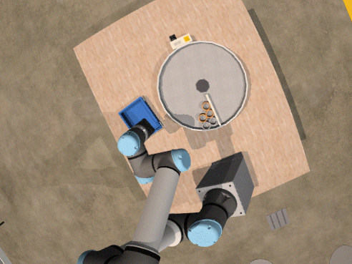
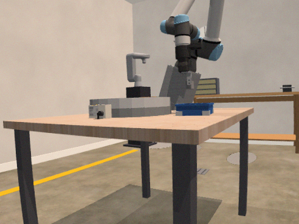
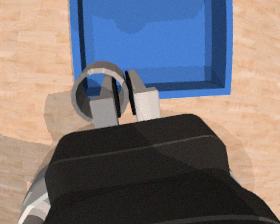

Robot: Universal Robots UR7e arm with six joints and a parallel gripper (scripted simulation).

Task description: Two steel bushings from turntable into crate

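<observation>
Now: the blue crate 130 mm below my hand, 40 mm to the left of it and 30 mm ahead of it. Round my hand: grey turntable (310 mm to the right, 100 mm below, 80 mm ahead).
</observation>
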